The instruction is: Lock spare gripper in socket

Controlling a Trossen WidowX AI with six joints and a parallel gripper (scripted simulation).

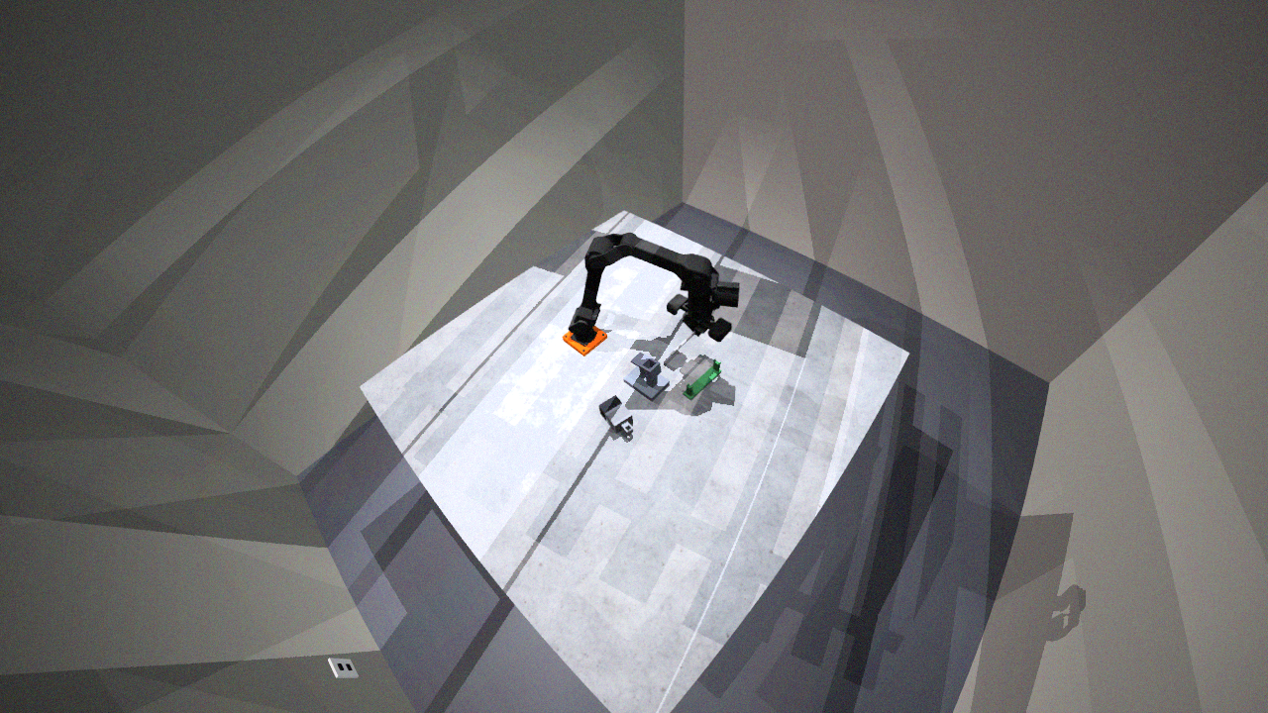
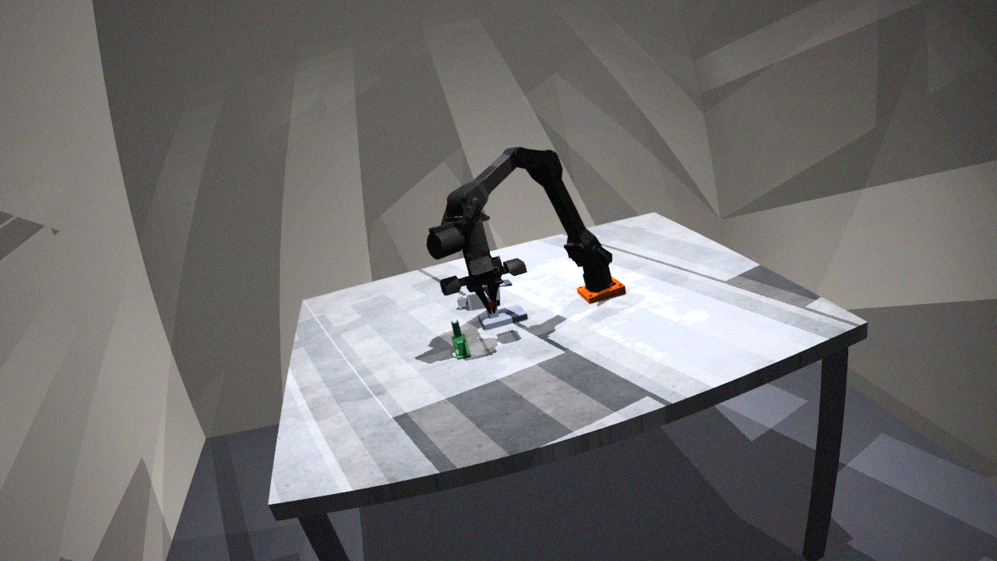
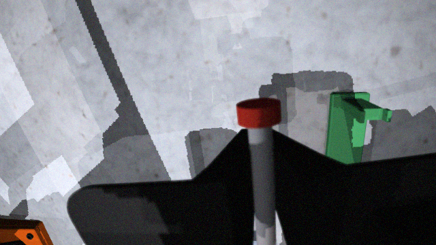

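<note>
Now: gripper tip 7 cm short of the green pin cradle, 8 cm to the left of it and 7 cm above it. Also, from my gripper tip: spare gripper (7 cm behind, 32 cm to the right, 7 cm below); then grey mount (7 cm behind, 17 cm to the right, 4 cm below).
</note>
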